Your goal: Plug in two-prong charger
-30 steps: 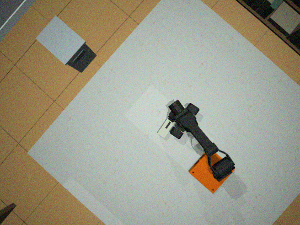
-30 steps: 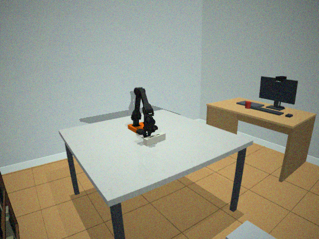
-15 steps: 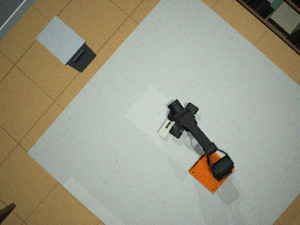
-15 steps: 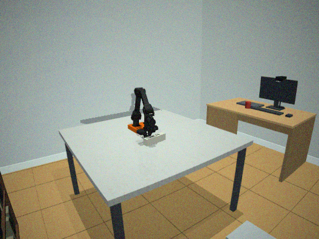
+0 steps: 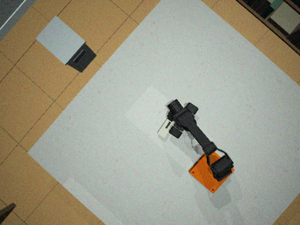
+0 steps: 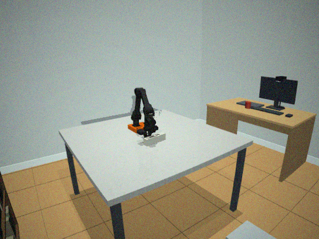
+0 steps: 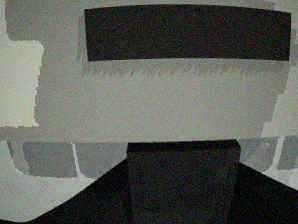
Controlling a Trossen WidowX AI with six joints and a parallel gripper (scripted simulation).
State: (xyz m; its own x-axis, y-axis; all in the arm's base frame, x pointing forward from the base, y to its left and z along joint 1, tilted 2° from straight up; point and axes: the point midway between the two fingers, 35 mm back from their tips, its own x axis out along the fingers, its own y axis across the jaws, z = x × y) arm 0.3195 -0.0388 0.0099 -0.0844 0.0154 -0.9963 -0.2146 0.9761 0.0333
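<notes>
Now: gripper tip 20 mm short of the black two-prong charger and 10 mm below it.
</notes>
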